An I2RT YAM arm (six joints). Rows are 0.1 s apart.
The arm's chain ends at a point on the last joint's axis. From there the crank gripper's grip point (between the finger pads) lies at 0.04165 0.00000 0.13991 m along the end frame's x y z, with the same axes.
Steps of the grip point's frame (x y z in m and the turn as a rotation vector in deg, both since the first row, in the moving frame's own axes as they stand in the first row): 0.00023, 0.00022, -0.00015, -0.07, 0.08, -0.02; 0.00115, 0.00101, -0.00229, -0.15, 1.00, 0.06; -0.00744, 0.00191, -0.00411, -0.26, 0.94, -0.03; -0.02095, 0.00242, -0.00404, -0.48, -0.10, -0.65; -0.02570, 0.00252, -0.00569, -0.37, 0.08, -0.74; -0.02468, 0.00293, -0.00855, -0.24, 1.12, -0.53
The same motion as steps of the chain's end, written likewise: 0.00003, 0.00006, -0.00009, -0.07, 0.08, -0.02; -0.00129, 0.00060, -0.00154, -0.15, 1.00, 0.06; -0.00973, 0.00130, -0.00341, -0.26, 0.94, -0.03; -0.02071, 0.00172, -0.00411, -0.48, -0.10, -0.65; -0.02590, 0.00216, -0.00563, -0.37, 0.08, -0.74; -0.02741, 0.00274, -0.00771, -0.24, 1.12, -0.53
